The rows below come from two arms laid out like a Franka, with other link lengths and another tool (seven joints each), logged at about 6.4 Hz.
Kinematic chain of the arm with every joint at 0, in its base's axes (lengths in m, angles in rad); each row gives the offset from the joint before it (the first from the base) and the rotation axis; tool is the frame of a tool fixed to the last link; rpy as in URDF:
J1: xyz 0 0 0.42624 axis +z
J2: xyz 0 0 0 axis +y
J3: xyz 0 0 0.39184 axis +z
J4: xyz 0.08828 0 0 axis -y
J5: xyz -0.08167 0 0.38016 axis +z
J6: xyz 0 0 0 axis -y
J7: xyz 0.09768 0 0 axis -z
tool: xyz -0.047 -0.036 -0.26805 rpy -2.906 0 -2.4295
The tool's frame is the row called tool.
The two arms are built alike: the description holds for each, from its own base.
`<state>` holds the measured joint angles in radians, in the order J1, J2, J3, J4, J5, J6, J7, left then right.
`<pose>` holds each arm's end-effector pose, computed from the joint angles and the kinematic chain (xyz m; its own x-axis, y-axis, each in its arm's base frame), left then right.
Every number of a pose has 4 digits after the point.
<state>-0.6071 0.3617 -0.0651 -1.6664 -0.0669 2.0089 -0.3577 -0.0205 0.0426 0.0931 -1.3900 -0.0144 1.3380 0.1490</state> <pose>0.4788 -0.4606 0.4030 -0.9060 -0.4151 0.0824 -0.4218 0.8703 -0.2543 0.4915 0.0021 0.6764 -0.8022 -0.5910 0.0852 -0.5952 0.7803 -0.1919</pose>
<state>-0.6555 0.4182 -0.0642 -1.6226 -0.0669 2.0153 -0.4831 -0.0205 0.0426 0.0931 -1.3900 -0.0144 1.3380 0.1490</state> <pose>0.4714 -0.4997 0.3852 -0.8693 -0.4862 0.0893 -0.4925 0.8368 -0.2392 0.4915 0.0021 0.6764 -0.8022 -0.5910 0.0852 -0.5952 0.7803 -0.1919</pose>
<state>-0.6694 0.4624 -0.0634 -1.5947 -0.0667 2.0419 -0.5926 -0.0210 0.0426 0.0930 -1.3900 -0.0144 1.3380 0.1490</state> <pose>0.4797 -0.5212 0.3691 -0.8172 -0.5696 0.0883 -0.5725 0.7841 -0.2396 0.4915 0.0018 0.6764 -0.8025 -0.5905 0.0852 -0.5948 0.7807 -0.1919</pose>
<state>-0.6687 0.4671 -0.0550 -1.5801 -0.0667 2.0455 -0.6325 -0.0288 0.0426 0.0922 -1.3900 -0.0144 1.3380 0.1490</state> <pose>0.4901 -0.5229 0.3724 -0.7894 -0.6084 0.0824 -0.6075 0.7545 -0.2483 0.4915 -0.0024 0.6764 -0.8076 -0.5835 0.0852 -0.5880 0.7857 -0.1919</pose>
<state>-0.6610 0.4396 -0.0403 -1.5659 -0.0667 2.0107 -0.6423 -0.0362 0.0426 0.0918 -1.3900 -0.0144 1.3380 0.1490</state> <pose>0.4989 -0.5110 0.3949 -0.7726 -0.6305 0.0749 -0.6263 0.7374 -0.2529 0.4915 -0.0062 0.6764 -0.8121 -0.5772 0.0852 -0.5819 0.7903 -0.1920</pose>
